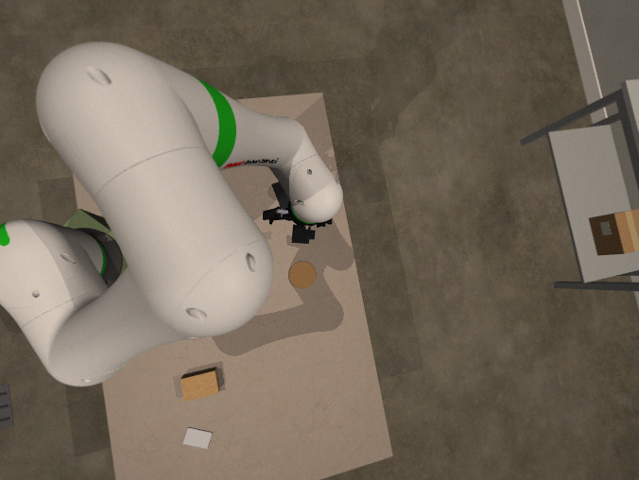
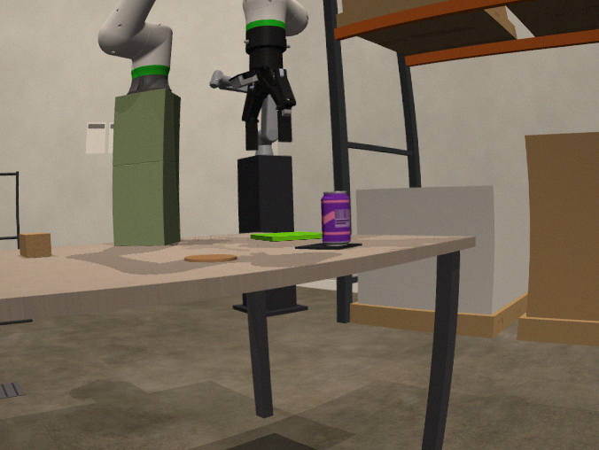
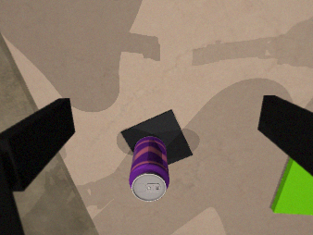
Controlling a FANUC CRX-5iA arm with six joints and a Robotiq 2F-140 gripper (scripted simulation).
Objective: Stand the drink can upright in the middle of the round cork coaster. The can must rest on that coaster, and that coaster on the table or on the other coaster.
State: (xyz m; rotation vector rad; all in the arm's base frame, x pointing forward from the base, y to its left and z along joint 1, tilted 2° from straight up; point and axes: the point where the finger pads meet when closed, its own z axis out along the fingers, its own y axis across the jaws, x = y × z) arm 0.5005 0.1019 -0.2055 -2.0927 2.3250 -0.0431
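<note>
Now: hand 160 mm above the purple drink can, 150 mm to the right of it and 40 mm short of it. Also, from my hand: flat green square 320 mm behind, 280 mm to the left, 220 mm below; dark square coaster 230 mm below, 140 mm to the left, 20 mm ahead; round cork coaster 230 mm below, 170 mm to the right, 50 mm ahead.
</note>
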